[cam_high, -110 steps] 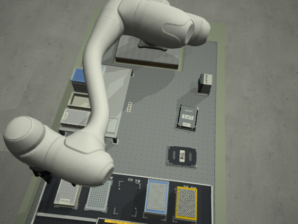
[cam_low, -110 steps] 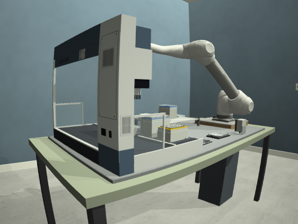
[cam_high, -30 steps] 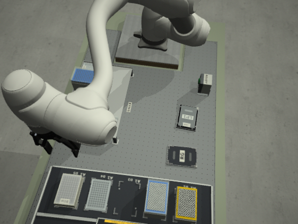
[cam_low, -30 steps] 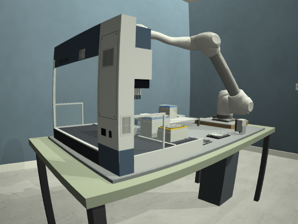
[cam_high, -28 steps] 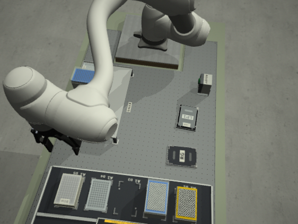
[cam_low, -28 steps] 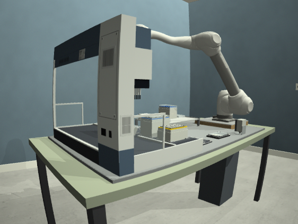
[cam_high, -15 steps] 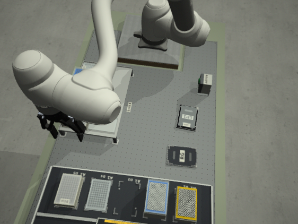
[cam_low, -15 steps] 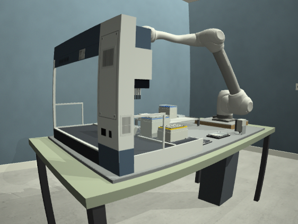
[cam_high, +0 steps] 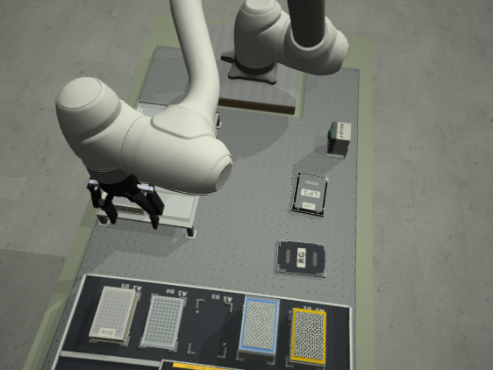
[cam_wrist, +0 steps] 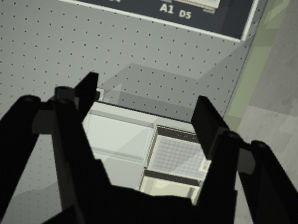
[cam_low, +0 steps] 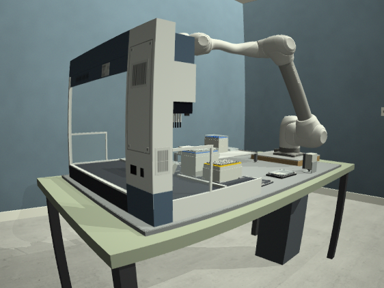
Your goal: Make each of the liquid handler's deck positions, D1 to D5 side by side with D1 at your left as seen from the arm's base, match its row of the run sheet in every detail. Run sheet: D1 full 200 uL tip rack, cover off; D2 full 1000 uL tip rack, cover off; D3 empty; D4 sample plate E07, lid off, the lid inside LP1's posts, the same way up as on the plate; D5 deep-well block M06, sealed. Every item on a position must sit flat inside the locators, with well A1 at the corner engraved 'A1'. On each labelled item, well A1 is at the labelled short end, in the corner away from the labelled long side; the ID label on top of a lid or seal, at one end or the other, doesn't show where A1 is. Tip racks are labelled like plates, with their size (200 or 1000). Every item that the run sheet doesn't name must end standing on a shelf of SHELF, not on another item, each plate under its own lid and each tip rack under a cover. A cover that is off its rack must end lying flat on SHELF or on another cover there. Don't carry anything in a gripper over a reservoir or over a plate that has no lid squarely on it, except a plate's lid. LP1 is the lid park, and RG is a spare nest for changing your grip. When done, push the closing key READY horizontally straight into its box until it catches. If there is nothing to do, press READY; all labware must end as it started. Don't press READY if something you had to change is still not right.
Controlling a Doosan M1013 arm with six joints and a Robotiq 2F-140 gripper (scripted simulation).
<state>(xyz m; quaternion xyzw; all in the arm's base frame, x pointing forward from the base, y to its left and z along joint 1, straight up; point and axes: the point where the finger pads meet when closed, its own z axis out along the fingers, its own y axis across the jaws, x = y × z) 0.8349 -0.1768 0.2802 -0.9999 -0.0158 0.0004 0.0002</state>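
Right now the blue-rimmed tip rack is 15 cm ahead of my hand, 32 cm to the left of it and 18 cm below it. From my hand the other things lie so: beige trough (28 cm behind, 12 cm to the right, 24 cm below); then clear sample plate (17 cm ahead, 8 cm to the left, 25 cm below); then deep-well block M06 (17 cm ahead, 4 cm to the right, 23 cm below).
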